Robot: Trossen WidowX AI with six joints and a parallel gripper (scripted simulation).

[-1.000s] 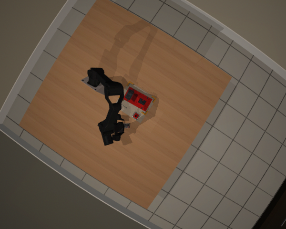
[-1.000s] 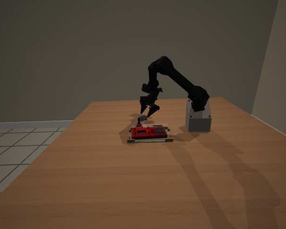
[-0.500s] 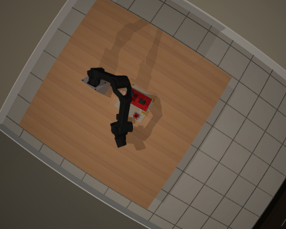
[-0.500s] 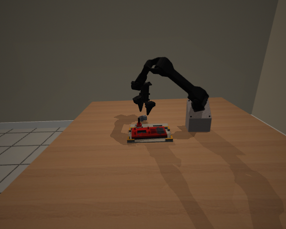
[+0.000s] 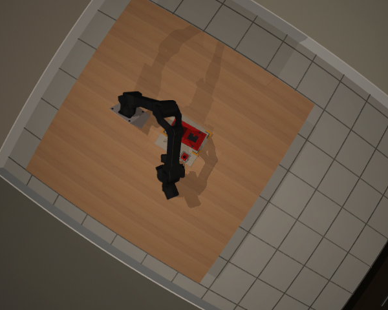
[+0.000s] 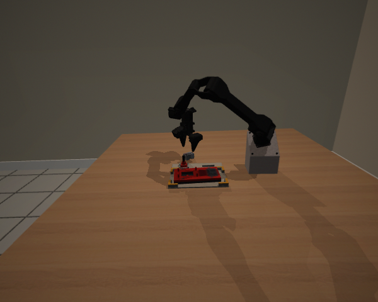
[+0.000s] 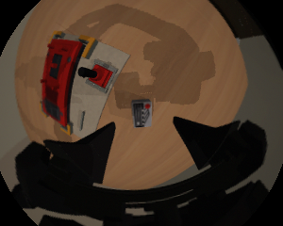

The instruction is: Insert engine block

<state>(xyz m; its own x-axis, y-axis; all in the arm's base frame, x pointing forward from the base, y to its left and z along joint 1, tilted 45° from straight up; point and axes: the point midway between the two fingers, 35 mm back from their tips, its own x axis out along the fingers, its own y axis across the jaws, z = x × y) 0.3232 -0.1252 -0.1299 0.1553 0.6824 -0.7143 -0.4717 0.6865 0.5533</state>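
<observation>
The engine block is 40 mm below my gripper tip and 10 mm to the left of it.
</observation>
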